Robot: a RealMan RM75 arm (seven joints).
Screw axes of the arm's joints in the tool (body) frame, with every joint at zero. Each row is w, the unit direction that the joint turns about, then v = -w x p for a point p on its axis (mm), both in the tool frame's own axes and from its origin. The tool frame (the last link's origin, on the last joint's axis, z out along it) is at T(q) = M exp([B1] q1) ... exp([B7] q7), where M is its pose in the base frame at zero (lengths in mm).
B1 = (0, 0, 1, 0, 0, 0)
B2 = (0, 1, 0, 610, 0, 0)
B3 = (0, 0, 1, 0, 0, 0)
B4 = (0, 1, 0, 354, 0, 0)
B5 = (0, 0, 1, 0, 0, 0)
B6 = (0, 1, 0, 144, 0, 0)
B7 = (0, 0, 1, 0, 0, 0)
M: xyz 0 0 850.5 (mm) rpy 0 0 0 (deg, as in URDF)
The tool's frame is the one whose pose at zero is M.
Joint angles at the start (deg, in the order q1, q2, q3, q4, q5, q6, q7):
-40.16, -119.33, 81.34, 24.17, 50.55, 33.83, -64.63
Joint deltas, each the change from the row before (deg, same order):
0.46, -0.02, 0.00, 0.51, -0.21, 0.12, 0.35
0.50, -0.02, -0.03, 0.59, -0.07, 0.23, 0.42
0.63, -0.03, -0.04, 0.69, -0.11, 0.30, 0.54
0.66, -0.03, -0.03, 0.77, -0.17, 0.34, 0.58
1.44, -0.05, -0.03, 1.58, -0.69, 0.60, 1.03
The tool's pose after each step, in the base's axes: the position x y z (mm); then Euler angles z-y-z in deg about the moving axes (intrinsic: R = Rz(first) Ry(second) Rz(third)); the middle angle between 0 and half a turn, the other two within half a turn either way. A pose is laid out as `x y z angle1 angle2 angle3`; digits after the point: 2 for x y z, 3 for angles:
-223.18 434.08 -50.37 77.163 125.381 -142.914
-223.43 433.22 -49.14 76.830 125.077 -142.811
-223.95 432.00 -47.69 76.447 124.707 -142.688
-224.17 430.81 -46.01 75.973 124.273 -142.594
-225.35 428.25 -42.02 75.190 123.175 -142.725

